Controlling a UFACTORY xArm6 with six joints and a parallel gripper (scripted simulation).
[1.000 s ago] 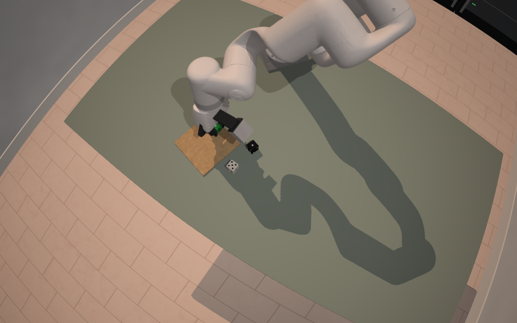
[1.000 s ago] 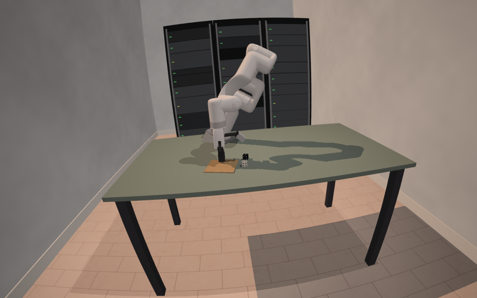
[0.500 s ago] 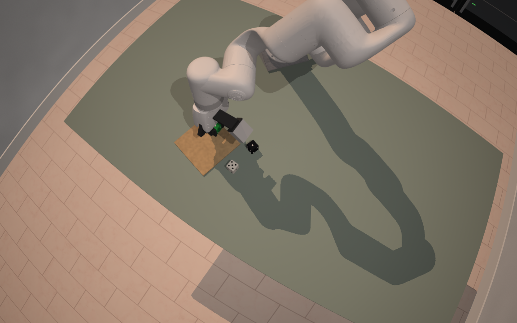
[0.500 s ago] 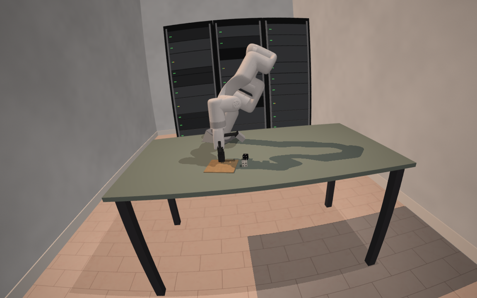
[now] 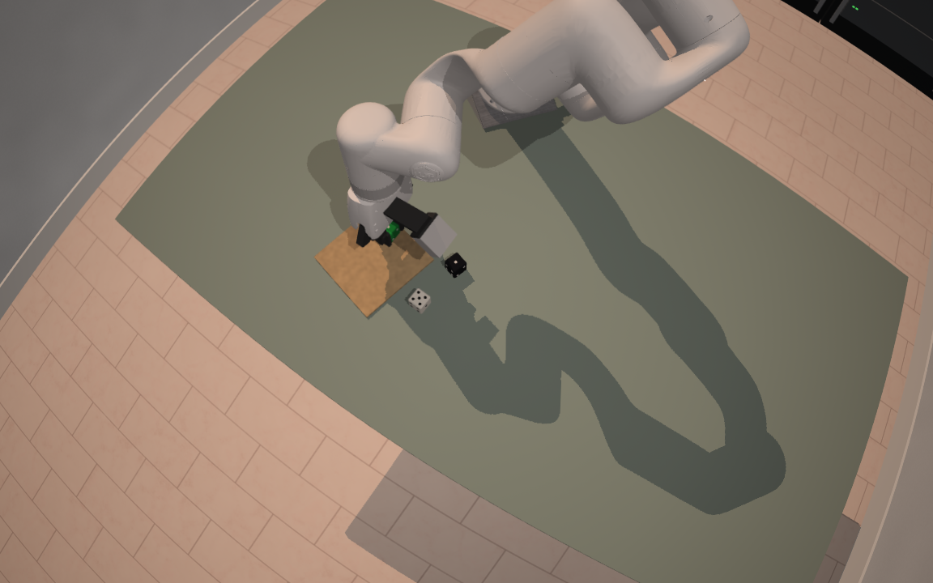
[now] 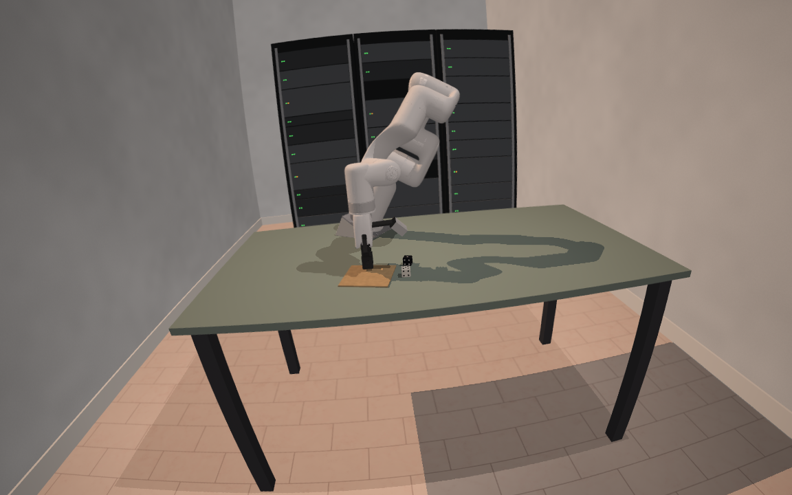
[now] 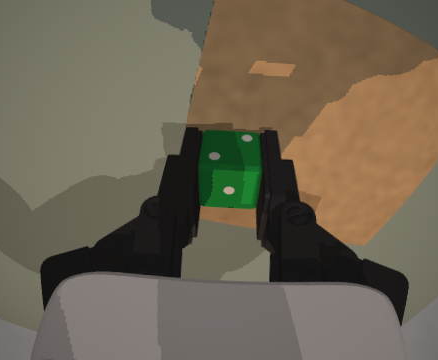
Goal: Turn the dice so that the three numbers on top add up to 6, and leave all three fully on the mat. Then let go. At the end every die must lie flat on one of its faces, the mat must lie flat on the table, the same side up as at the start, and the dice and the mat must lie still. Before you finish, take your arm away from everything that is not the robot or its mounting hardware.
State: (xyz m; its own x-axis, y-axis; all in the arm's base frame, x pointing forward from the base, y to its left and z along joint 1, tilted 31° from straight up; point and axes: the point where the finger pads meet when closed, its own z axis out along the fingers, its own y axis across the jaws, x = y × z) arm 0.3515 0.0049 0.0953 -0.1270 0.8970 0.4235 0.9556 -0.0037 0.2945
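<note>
The green die is 10 mm below my hand. Also, from my hand: white die: 50 mm ahead, 120 mm to the left, 20 mm below; black die: 30 mm behind, 120 mm to the left, 20 mm below; brown mat: 50 mm ahead, 10 mm to the left, 30 mm below.
</note>
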